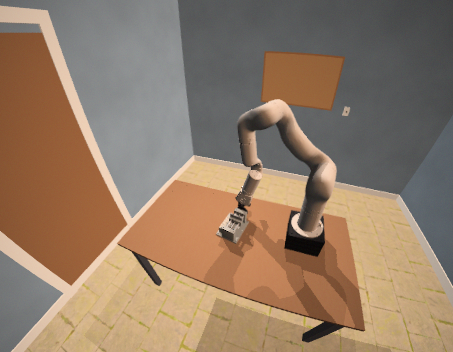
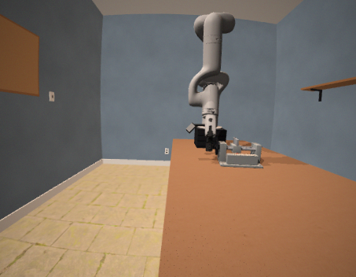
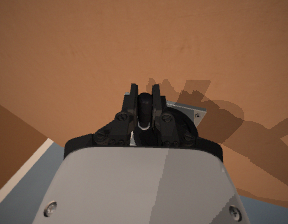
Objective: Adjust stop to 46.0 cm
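Right now my hand is 20 mm to the right of the black handwheel. The rest, counted from my hand: dark round handwheel handle (10 mm to the left).
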